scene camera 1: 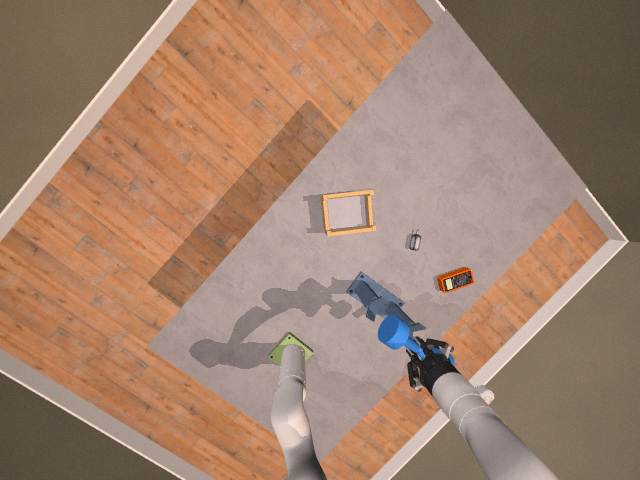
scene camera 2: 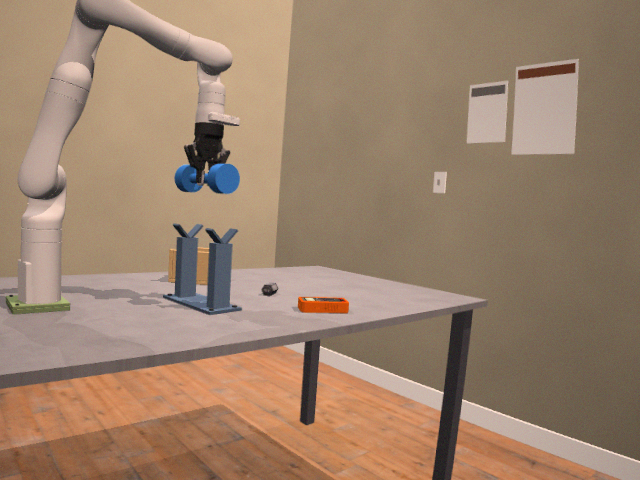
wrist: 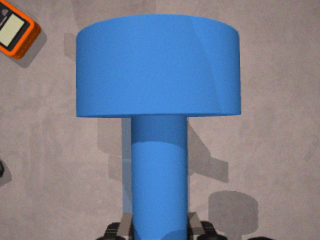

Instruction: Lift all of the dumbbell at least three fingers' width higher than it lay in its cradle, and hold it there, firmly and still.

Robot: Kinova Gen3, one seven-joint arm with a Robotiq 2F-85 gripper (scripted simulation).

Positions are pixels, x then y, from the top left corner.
A blue dumbbell shows in scene camera 1 (393,332), in scene camera 2 (222,178) and in the wrist view (158,70).
